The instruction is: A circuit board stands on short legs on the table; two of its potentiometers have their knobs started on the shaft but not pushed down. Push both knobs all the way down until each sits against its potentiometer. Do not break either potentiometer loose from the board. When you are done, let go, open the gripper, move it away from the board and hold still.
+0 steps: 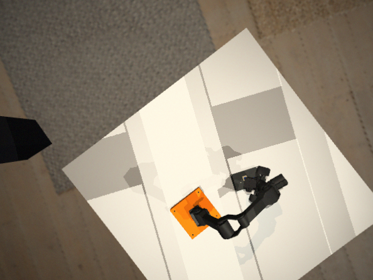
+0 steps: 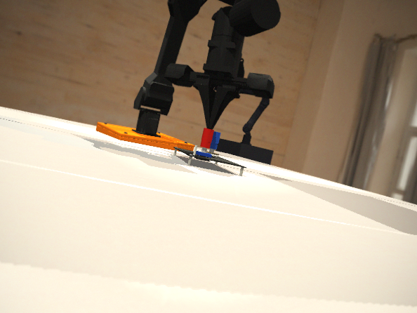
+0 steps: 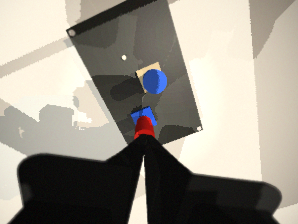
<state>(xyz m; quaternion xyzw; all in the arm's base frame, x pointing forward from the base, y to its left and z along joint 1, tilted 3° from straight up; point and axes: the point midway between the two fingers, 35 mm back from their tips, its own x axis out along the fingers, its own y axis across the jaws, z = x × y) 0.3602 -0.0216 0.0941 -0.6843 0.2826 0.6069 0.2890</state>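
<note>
The red knob lies 20 mm below my gripper tip. The rest, counted from my gripper tip: blue knob: 30 mm behind, 40 mm to the left, 20 mm below.
</note>
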